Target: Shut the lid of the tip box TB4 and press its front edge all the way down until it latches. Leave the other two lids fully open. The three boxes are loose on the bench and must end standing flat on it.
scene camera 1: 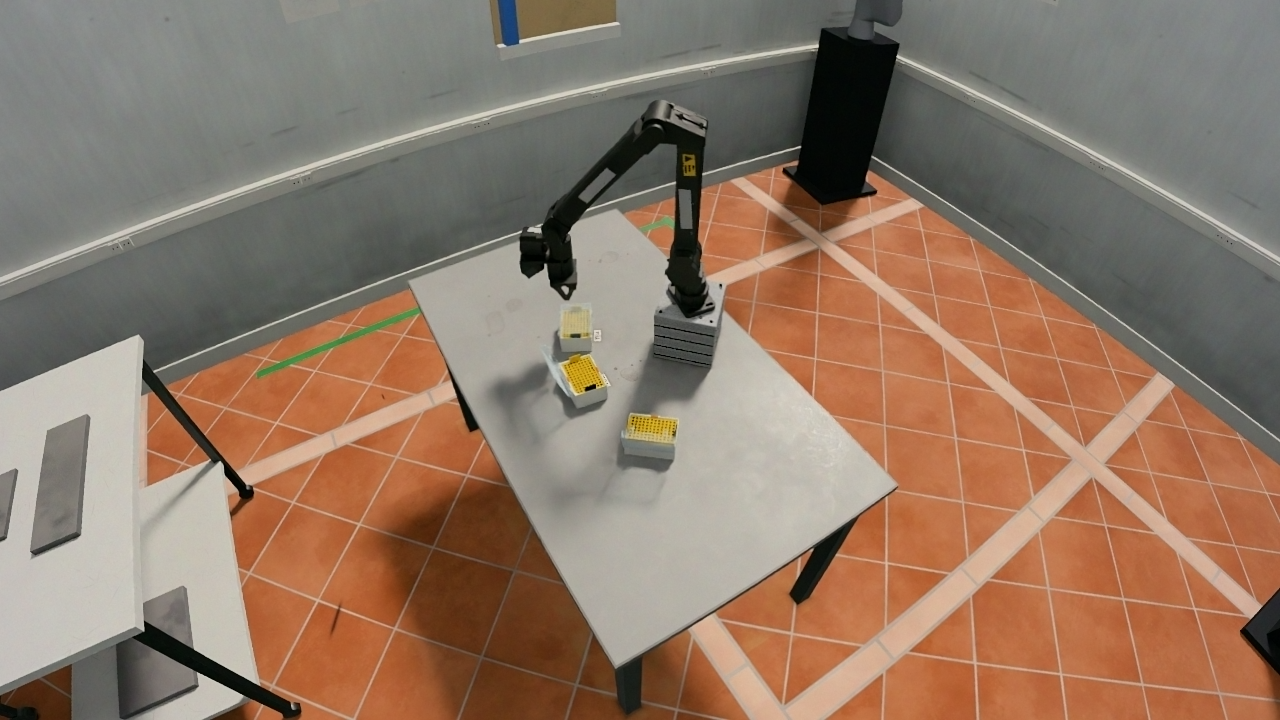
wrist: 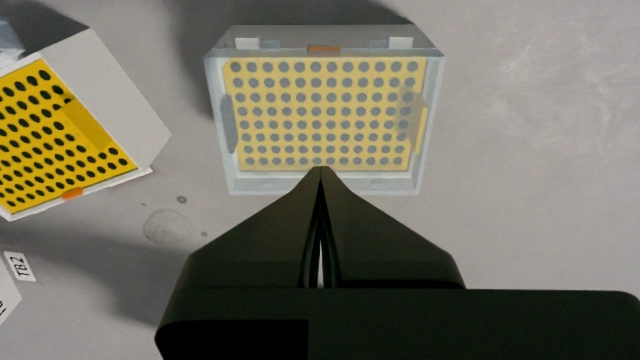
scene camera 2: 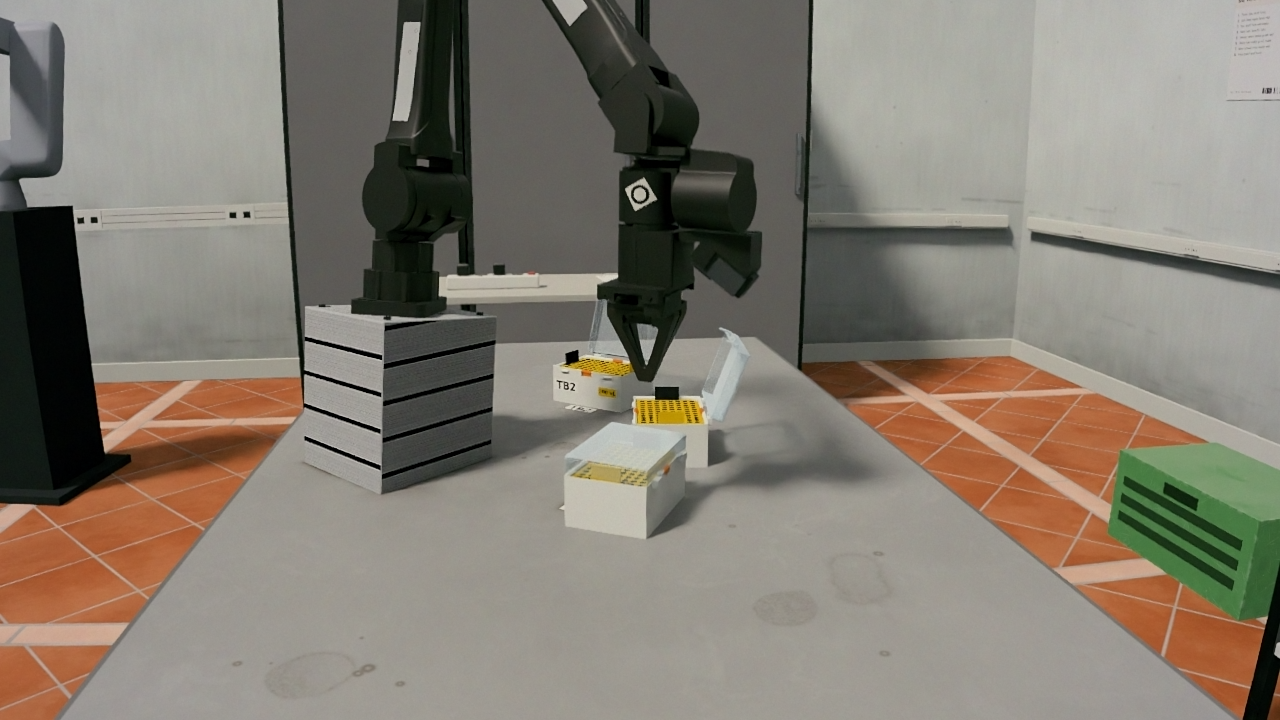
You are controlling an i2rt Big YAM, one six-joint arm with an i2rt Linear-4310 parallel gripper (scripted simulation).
Labels:
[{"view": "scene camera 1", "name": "box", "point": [567,344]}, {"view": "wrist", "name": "my gripper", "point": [320,180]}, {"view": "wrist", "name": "box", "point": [290,36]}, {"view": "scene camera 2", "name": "my gripper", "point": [645,380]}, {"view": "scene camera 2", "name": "box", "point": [628,510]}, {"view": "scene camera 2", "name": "lid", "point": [730,363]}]

